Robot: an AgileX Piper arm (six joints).
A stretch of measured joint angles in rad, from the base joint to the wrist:
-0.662 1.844 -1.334 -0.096 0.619 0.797
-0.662 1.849 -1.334 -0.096 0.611 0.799
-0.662 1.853 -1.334 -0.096 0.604 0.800
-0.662 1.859 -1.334 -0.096 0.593 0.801
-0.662 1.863 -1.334 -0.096 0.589 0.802
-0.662 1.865 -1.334 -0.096 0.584 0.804
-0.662 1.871 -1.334 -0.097 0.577 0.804
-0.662 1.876 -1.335 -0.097 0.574 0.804
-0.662 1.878 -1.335 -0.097 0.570 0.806
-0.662 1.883 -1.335 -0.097 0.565 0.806
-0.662 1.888 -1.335 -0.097 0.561 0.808
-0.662 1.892 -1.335 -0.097 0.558 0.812
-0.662 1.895 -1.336 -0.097 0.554 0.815
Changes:
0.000 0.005 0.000 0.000 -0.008 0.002
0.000 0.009 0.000 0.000 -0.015 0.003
0.000 0.015 0.000 0.000 -0.026 0.004
0.000 0.019 0.000 0.000 -0.030 0.005
0.000 0.021 0.000 0.000 -0.035 0.007
0.000 0.027 0.000 -0.001 -0.042 0.007
0.000 0.032 -0.001 -0.001 -0.045 0.007
0.000 0.034 -0.001 -0.001 -0.049 0.009
0.000 0.039 -0.001 -0.001 -0.054 0.009
0.000 0.044 -0.001 -0.001 -0.058 0.011
0.000 0.048 -0.001 -0.001 -0.061 0.015
0.000 0.051 -0.002 -0.001 -0.065 0.018

